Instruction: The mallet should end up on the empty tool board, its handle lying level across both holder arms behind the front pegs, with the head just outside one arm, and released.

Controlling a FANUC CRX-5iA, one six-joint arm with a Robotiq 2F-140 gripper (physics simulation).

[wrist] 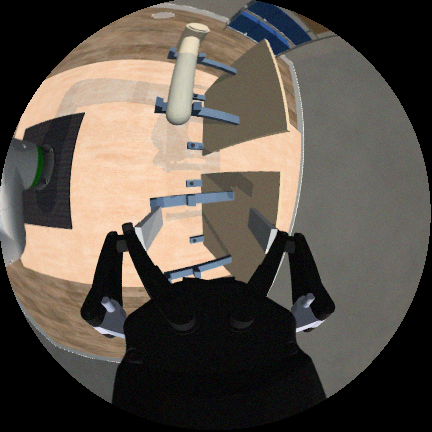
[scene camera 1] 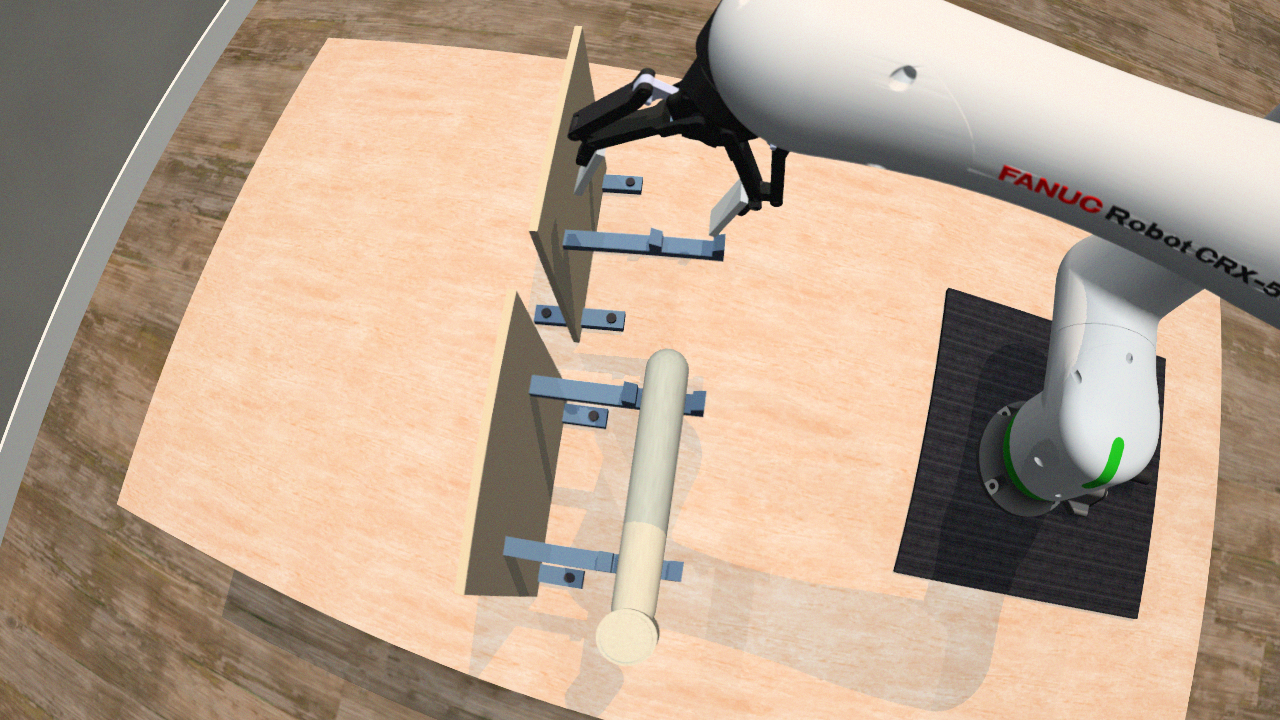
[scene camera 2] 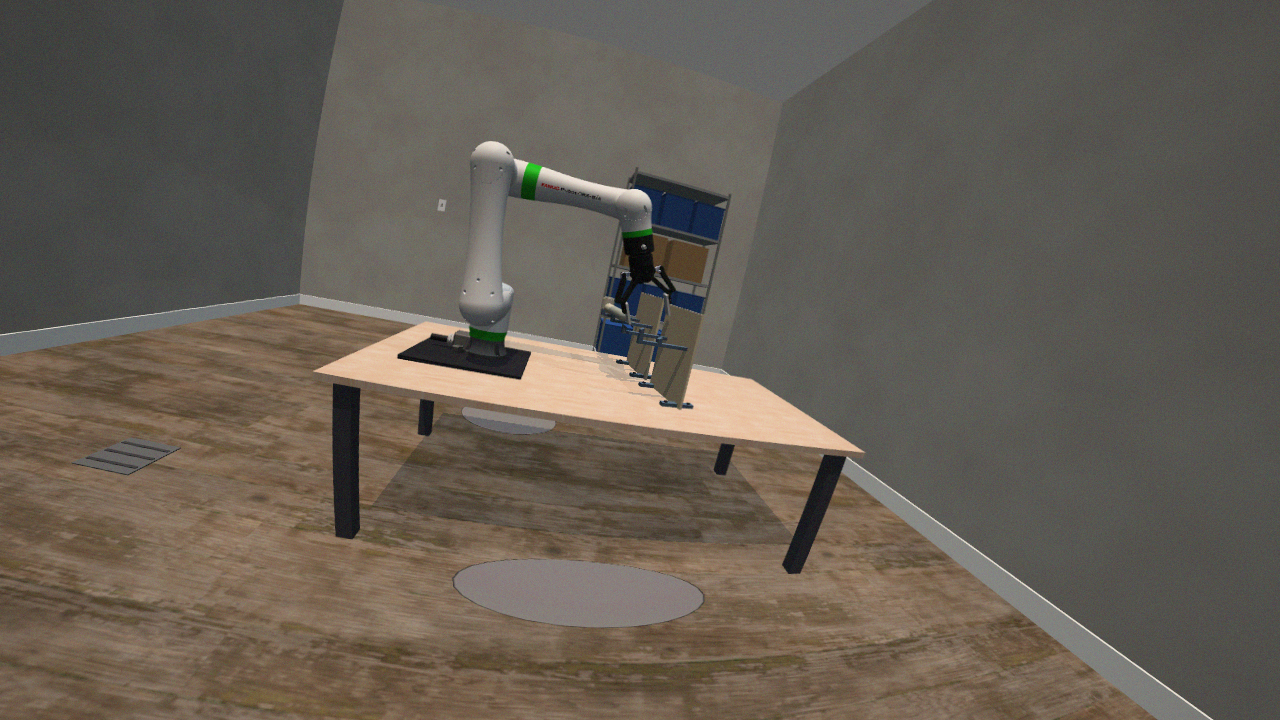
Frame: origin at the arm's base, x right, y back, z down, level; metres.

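Where they show: gripper, fingertip midpoint: [wrist: 205, 216] [scene camera 1: 648, 202] [scene camera 2: 648, 318]; arm's base, link origin: [wrist: 42, 166] [scene camera 1: 1025, 459] [scene camera 2: 484, 353].
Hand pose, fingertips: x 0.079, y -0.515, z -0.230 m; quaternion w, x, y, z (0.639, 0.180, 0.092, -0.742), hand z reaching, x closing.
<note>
Each offset is from my fingertips to the centre of the thing. "*": to the spot under its first point. Level surfaces: height alone.
The mallet @(dy +0.080, dx -0.269, dz +0.022 m) [scene camera 1: 657, 465] [scene camera 2: 614, 309] [wrist: 181, 87] has a pale green and cream shaft with a round disc end. It lies across both blue holder arms of the board at the bottom of scene camera 1, its disc end beyond the lower arm. The empty tool board @(dy -0.045, dx +0.051, dz +0.091 m) [scene camera 1: 563, 205] [scene camera 2: 684, 376] [wrist: 227, 225] stands upright beside that board. Its blue holder arms [scene camera 1: 617, 240] [wrist: 215, 197] hold no tool; one is hidden behind my gripper in scene camera 1. My gripper [scene camera 1: 657, 189] [scene camera 2: 646, 311] [wrist: 205, 216] is open and empty above the empty board's arms.
The mallet's board @(* dy -0.047, dx -0.271, dz +0.018 m) [scene camera 1: 510, 465] [wrist: 240, 95] stands on the table @(dz +0.239 m) [scene camera 1: 295, 268] in line with the empty one. Blue feet @(* dy -0.054, dx -0.048, dz +0.227 m) [scene camera 1: 601, 318] stick out at the boards' bases. The robot's base stands on a dark mat [scene camera 1: 939, 519] [wrist: 57, 200]. A shelf rack [scene camera 2: 721, 214] stands against the back wall.
</note>
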